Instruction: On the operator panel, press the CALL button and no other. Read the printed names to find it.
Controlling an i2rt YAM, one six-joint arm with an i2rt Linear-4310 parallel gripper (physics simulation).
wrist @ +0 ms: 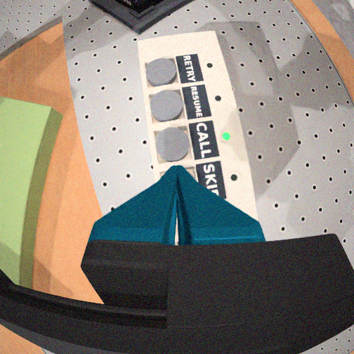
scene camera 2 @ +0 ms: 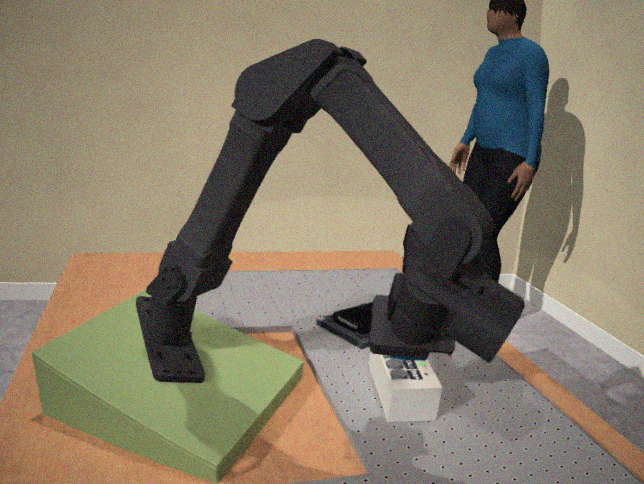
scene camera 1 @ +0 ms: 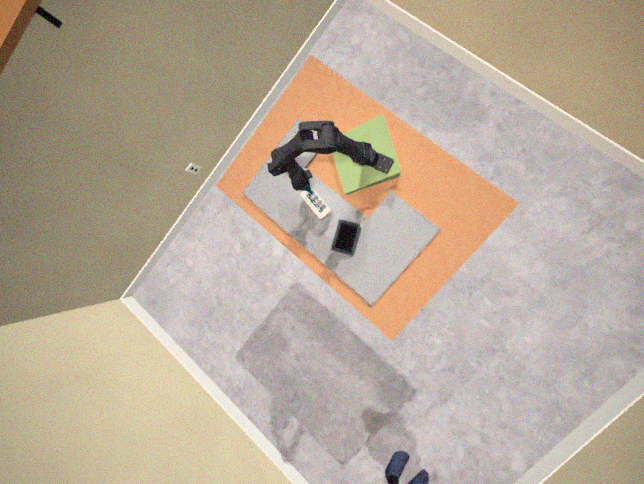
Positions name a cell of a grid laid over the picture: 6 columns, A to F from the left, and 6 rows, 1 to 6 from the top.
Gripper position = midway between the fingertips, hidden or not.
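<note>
I can see my gripper (scene camera 2: D5), which appears in the wrist view (wrist: C3) as well. There is a black well plate (scene camera 2: D4). I also see an operator panel (scene camera 2: D5), and the wrist view (wrist: D3) shows that panel too.
</note>
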